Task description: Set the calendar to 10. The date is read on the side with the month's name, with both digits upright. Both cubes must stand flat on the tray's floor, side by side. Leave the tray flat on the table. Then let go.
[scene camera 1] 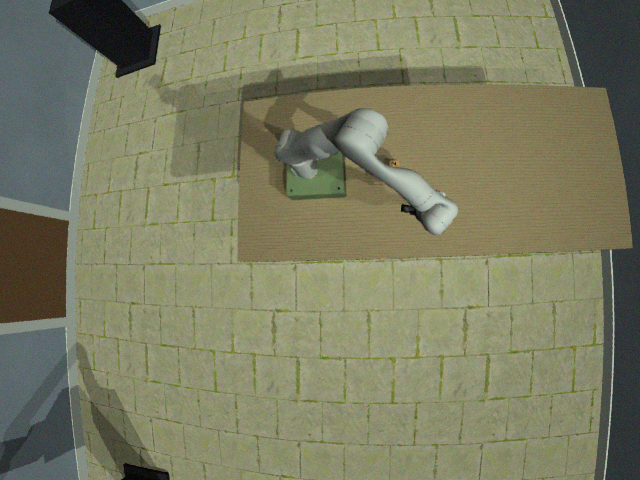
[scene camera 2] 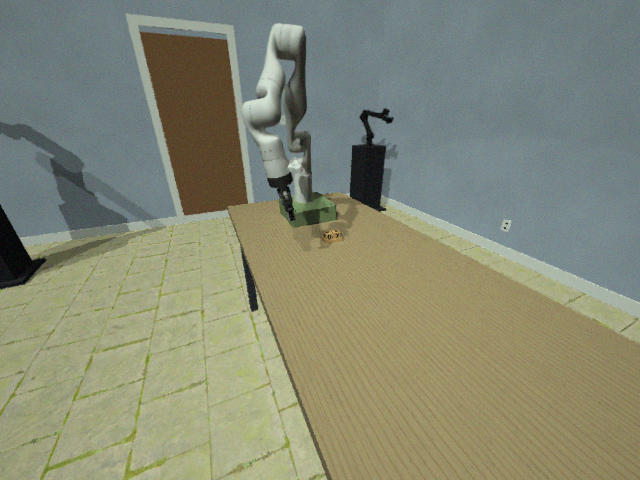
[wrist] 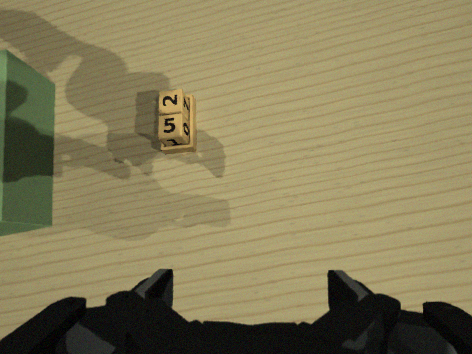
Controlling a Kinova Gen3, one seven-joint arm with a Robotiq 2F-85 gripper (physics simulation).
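Note:
Two wooden cubes stand side by side in a small wooden tray point(wrist: 194, 120) on the table. In the wrist view, one cube point(wrist: 171, 101) has a 2 on top and the nearer cube point(wrist: 170, 126) has a 5 on top. Their right-hand faces show a digit too slanted to read surely and a 0. The cubes show small in scene camera 2, with a 0 point(scene camera 2: 329, 236) on the left one. In scene camera 1 the arm partly covers them; a cube point(scene camera 1: 394, 163) shows. No month name is readable. My gripper point(scene camera 1: 406, 208) point(scene camera 2: 292, 218) point(wrist: 249, 287) is open and empty, above the table, away from the tray.
The green base block point(scene camera 1: 325, 188) point(scene camera 2: 315, 212) point(wrist: 30, 150) stands to the left of the tray in the wrist view. The arm's shadow falls around the tray. The wooden table's point(scene camera 1: 516, 170) point(scene camera 2: 413, 335) long edge runs beyond the gripper in scene camera 1.

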